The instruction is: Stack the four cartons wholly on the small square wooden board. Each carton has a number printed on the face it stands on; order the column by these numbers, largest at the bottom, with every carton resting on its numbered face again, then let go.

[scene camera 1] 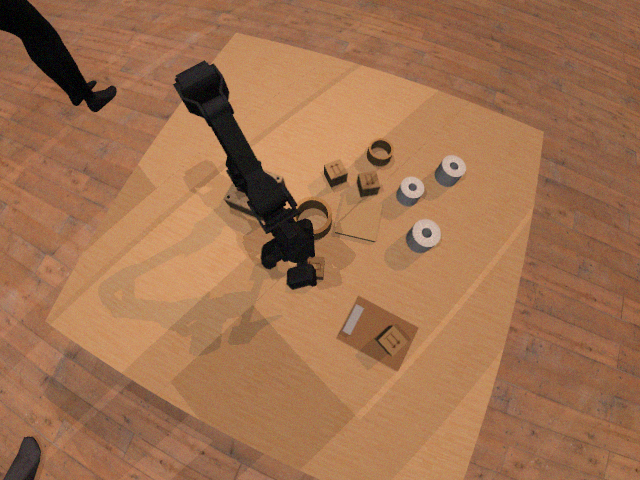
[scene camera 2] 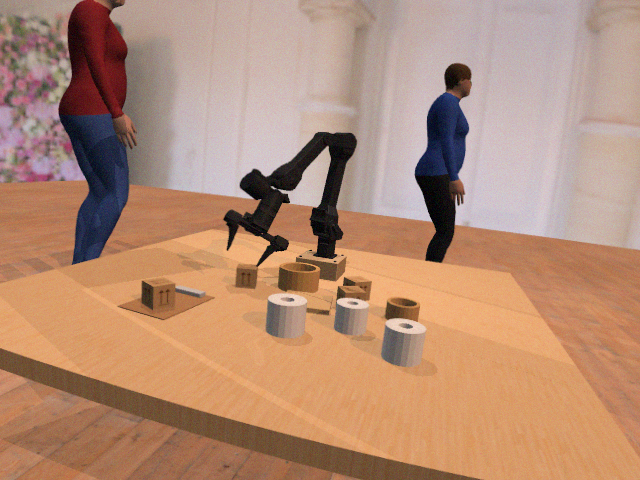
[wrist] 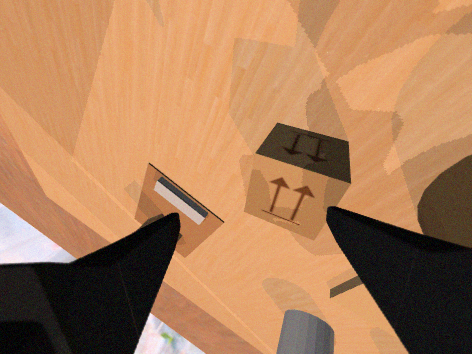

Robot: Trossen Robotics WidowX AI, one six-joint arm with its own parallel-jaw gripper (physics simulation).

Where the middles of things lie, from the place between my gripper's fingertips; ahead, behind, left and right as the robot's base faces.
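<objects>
The flat board (scene camera 1: 366, 321) is 7 cm below my hand, and it is also 22 cm ahead of my hand and 8 cm to the right of it.
</objects>
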